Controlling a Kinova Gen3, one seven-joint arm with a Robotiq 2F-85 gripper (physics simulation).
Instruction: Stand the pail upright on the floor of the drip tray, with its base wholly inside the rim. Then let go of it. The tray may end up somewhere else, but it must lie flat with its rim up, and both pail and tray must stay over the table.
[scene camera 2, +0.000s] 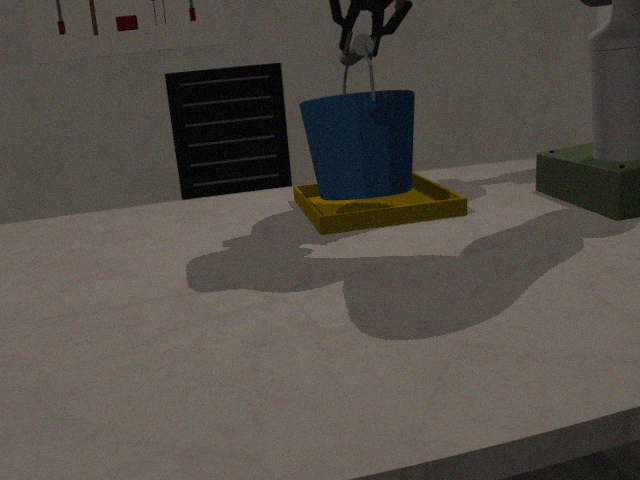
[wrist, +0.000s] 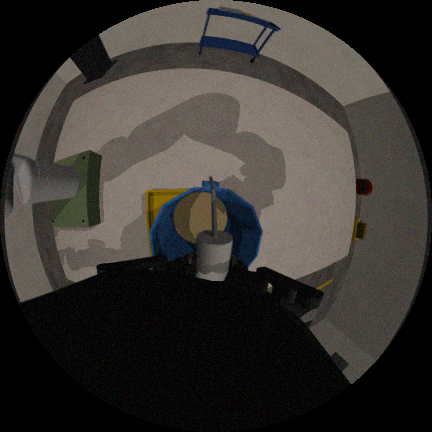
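Where they show: gripper, between the fingertips: (scene camera 2: 356, 57) (wrist: 213, 261); arm's base, origin of its link: (scene camera 2: 622, 155) (wrist: 70, 182).
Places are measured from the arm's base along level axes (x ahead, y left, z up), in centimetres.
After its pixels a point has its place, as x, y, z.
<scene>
A blue pail (scene camera 2: 361, 147) {43.2, 3.4, 4.6} (wrist: 247, 215) {48.9, -0.2, 9.3} hangs roughly upright by its wire handle over the yellow drip tray (scene camera 2: 395, 214) {38.5, 3.0, -6.2} (wrist: 148, 220) {28.7, -7.2, -5.3}. Its base is within the tray's outline in the scene view, low over the tray floor, with a shadow below it; whether it touches cannot be told. The tray lies flat on the table, rim up. In the wrist view the pail hides most of it. My gripper (scene camera 2: 360, 47) {42.3, -5.4, 17.7} (wrist: 213, 261) {42.3, -5.4, 17.7} is shut on the pail's pale round handle grip (scene camera 2: 362, 43) {41.6, -1.8, 19.7} (wrist: 214, 250) {41.3, -2.9, 21.1}, above the pail's opening.
The green base block (scene camera 2: 576, 183) {7.9, 0.0, -4.2} (wrist: 94, 190) {8.2, -1.6, -5.3} of the arm stands on the table (scene camera 2: 206, 361) {61.7, 41.2, -7.9} (wrist: 310, 175) {82.6, 20.0, -7.9}, to the right of the tray in the scene view. A black slatted panel (scene camera 2: 232, 134) stands behind the table. A blue cart (wrist: 229, 46) stands beyond the table edge.
</scene>
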